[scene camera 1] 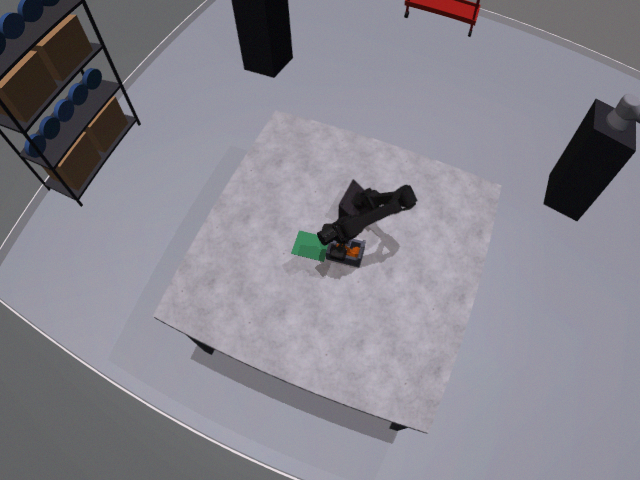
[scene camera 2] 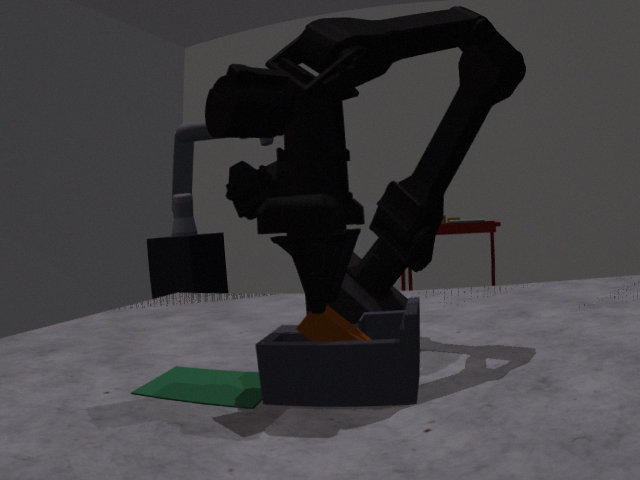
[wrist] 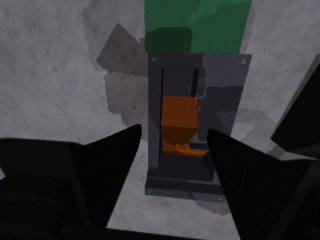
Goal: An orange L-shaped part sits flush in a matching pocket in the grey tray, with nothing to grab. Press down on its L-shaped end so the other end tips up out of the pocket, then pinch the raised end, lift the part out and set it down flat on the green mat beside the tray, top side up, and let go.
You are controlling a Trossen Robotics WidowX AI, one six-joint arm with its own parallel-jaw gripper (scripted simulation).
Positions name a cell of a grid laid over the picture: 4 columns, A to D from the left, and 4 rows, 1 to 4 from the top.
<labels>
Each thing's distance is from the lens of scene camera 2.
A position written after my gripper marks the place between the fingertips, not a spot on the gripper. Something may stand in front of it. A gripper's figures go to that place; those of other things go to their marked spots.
my gripper (scene camera 2: C3): 49 cm
orange L-shaped part (scene camera 2: C3): 48 cm
</labels>
